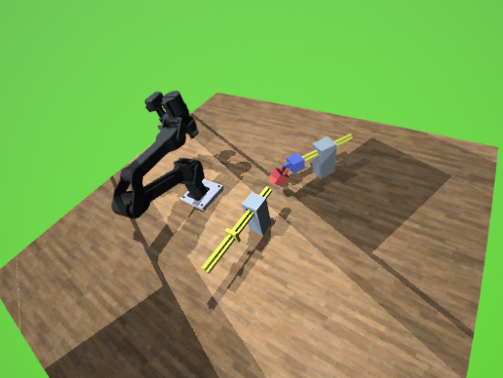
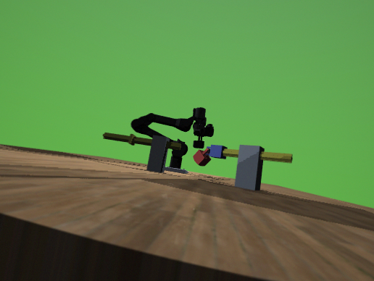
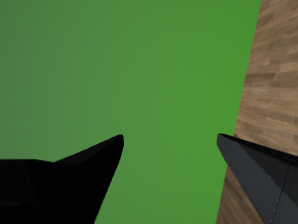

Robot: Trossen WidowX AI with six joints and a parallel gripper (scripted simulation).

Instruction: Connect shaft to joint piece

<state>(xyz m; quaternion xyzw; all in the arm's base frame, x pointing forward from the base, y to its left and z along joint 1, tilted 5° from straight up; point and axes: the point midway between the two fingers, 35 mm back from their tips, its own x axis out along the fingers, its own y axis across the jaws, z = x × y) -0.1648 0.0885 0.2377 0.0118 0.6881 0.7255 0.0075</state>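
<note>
Now: the red joint piece 490 mm ahead of my gripper tip, 60 mm to the left of it and 160 mm below it.
</note>
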